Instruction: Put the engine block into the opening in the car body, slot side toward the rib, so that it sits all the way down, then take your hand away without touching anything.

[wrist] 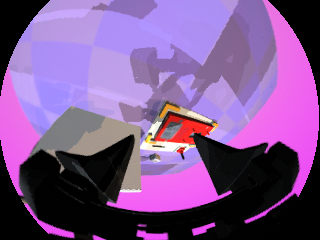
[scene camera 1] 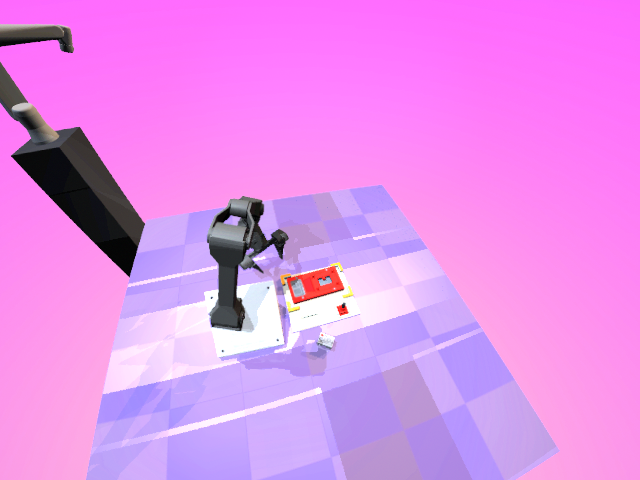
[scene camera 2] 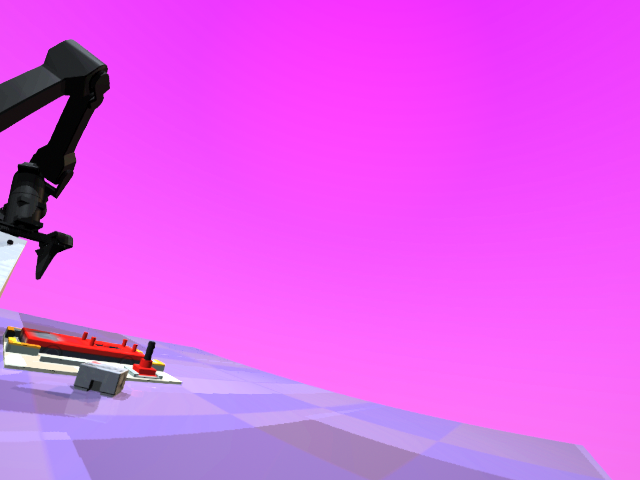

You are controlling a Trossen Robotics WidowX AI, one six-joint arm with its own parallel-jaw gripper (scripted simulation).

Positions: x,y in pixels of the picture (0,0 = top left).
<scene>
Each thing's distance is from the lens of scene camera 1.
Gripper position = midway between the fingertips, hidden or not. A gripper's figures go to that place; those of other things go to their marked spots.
my gripper (scene camera 1: 272,265): 0.87 m
red car body (scene camera 1: 310,286): 0.91 m
</scene>
